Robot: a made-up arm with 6 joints. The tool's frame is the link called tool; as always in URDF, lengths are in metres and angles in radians.
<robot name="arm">
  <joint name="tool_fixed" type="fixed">
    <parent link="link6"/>
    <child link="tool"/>
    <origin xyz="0 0 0" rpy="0 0 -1.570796"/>
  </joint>
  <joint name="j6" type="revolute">
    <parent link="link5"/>
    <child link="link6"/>
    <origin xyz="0.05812 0.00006 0" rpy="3.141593 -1.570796 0"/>
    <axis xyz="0 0 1"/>
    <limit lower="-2.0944" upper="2.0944" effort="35" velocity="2.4"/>
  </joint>
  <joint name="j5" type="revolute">
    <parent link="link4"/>
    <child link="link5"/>
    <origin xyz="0 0 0" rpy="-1.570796 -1.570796 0"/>
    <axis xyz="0 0 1"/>
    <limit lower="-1.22" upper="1.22" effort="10" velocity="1.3"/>
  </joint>
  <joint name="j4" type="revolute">
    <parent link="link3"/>
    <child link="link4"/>
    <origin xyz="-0.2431 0.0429 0" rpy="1.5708 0 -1.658"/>
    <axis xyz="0 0 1"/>
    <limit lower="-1.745" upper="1.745" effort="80" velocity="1.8"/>
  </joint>
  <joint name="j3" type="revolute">
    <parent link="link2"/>
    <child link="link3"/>
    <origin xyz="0.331 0.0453 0"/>
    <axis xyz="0 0 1"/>
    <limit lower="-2.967" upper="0" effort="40" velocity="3"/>
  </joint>
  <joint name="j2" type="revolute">
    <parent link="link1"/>
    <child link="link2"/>
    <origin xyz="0 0 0" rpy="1.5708 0 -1.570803"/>
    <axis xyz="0 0 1"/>
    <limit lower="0" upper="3.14" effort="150" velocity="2.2"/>
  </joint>
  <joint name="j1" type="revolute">
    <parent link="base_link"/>
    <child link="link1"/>
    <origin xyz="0 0 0.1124" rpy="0 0 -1.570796"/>
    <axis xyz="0 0 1"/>
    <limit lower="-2.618" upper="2.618" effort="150" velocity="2.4"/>
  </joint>
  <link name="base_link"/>
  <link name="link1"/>
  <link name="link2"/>
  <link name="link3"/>
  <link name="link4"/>
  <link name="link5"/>
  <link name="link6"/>
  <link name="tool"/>
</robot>
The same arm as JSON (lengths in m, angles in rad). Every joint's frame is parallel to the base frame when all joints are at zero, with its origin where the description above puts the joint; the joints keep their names.
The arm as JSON. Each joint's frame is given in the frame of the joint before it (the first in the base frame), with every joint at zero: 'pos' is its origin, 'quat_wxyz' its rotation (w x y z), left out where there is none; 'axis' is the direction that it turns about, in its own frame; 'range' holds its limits. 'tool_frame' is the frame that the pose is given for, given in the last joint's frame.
{"length_unit": "m", "angle_unit": "rad", "joints": [
  {"joint": "j1", "pos": [0.0, 0.0, 0.1124], "axis": [0.0, 0.0, 1.0], "range": [-2.618, 2.618]},
  {"joint": "j2", "pos": [0.0, 0.0, 0.0], "axis": [0.0, 1.0, 0.0], "range": [0.0, 3.14]},
  {"joint": "j3", "pos": [-0.331, 0.0, 0.0453], "axis": [0.0, 1.0, 0.0], "range": [-2.967, 0.0]},
  {"joint": "j4", "pos": [0.2431, 0.0, 0.0429], "axis": [0.9962, 0.0, 0.0871], "range": [-1.745, 1.745]},
  {"joint": "j5", "pos": [0.0, 0.0, 0.0], "axis": [0.0, 1.0, 0.0], "range": [-1.22, 1.22]},
  {"joint": "j6", "pos": [0.0579, 0.0, 0.005], "axis": [0.9962, 0.0, 0.0871], "range": [-2.0944, 2.0944]}
], "tool_frame": {"pos": [0.0, 0.0, 0.0], "quat_wxyz": [0.737256, 0.000002, 0.675614, -0.000005]}}

